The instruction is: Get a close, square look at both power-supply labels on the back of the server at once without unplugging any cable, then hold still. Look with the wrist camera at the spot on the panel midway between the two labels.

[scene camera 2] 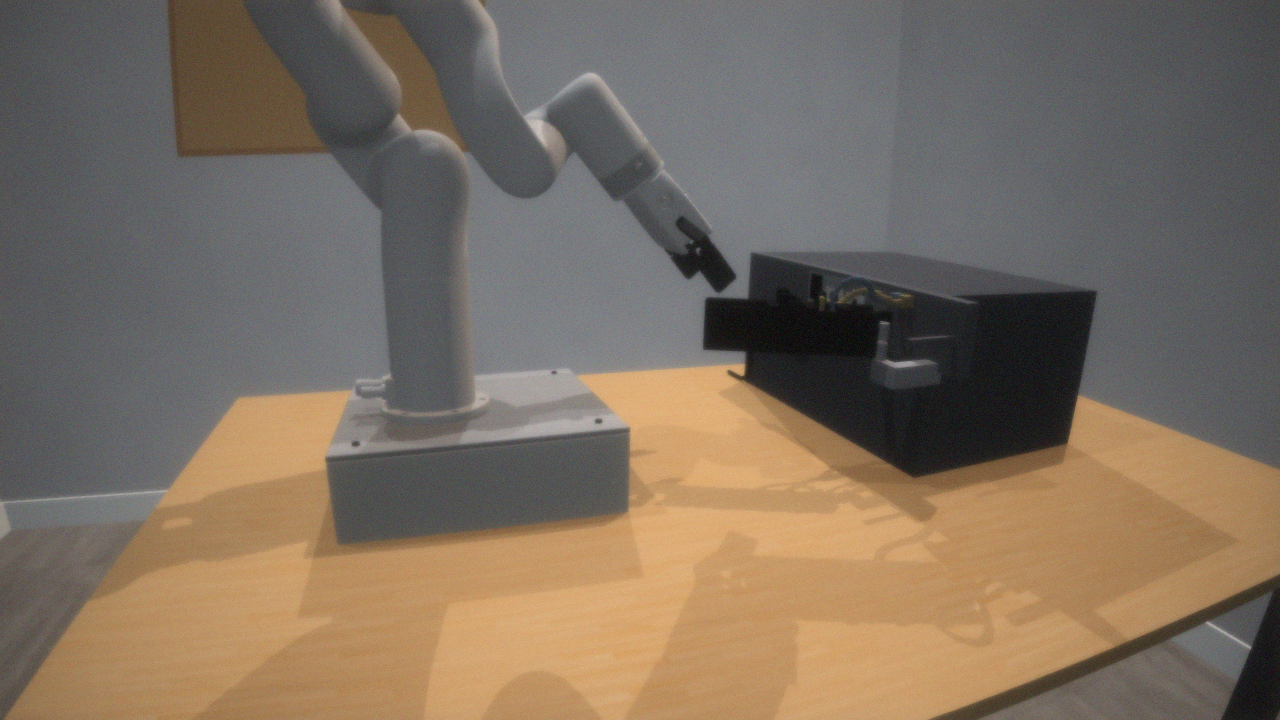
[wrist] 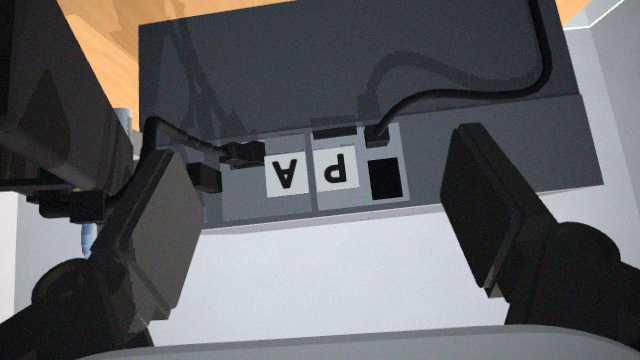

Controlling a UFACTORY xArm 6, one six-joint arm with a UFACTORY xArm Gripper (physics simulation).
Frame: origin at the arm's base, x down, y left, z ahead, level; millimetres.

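Seen in the pictures: gripper, between the fingertips: (scene camera 2: 711,278) (wrist: 317,172); arm's base, origin of its link: (scene camera 2: 435,409).
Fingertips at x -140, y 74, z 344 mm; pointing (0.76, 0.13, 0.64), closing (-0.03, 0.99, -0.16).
Note:
Offsets run from my fingertips to a thing's top centre. "pt": to the spot under its first point. Level surfaces: height alone.
The server {dx -4, dy +91, dz +316 mm} (scene camera 2: 1002,385) (wrist: 300,70) stands on the table with its dark back panel facing the arm. In the wrist view, the A label {pt dx +25, dy +7, dz +203 mm} (wrist: 298,187) and P label {pt dx +26, dy +56, dz +194 mm} (wrist: 350,180) are white, upside down and slightly tilted, side by side near the view's centre. Both letters are readable. The spot between them is slightly left of and above the centre. A black plug {dx +56, dy -48, dz +210 mm} (wrist: 245,155) touches the A label's upper left corner. Another black cable {pt dx +89, dy +146, dz +152 mm} (wrist: 450,94) enters a socket at the P label's upper right. My gripper (scene camera 2: 716,281) (wrist: 317,172) is open and empty, in front of and above the panel.
A long black box {dx -4, dy -120, dz +73 mm} (scene camera 2: 760,326) (wrist: 55,110) juts out from the server's back, close below the gripper in the scene view and at the wrist view's left. Yellow and blue cables {pt dx -3, dy -126, dz +162 mm} (scene camera 2: 872,293) and a light grey bracket {pt dx +80, dy -174, dz +187 mm} (scene camera 2: 904,372) are beside it. The wooden table {dx +228 mm} (scene camera 2: 537,635) lies below.

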